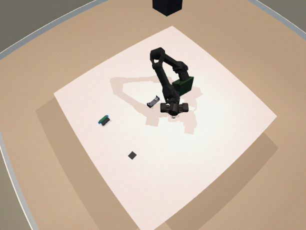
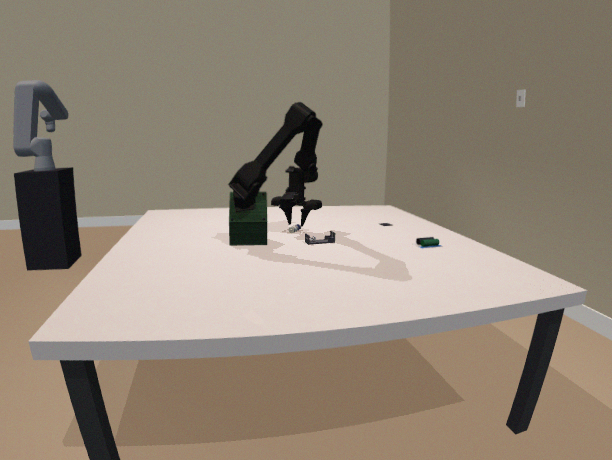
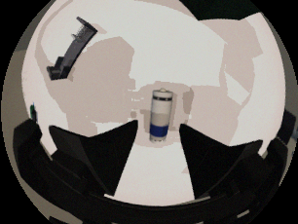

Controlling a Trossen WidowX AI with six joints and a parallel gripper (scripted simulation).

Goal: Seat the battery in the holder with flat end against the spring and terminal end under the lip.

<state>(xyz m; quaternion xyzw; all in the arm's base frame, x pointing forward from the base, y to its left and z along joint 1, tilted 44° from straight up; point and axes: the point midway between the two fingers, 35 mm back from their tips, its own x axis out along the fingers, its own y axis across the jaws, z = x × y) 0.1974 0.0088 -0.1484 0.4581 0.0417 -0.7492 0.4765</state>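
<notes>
The white battery is 10 mm below my gripper tip.
</notes>
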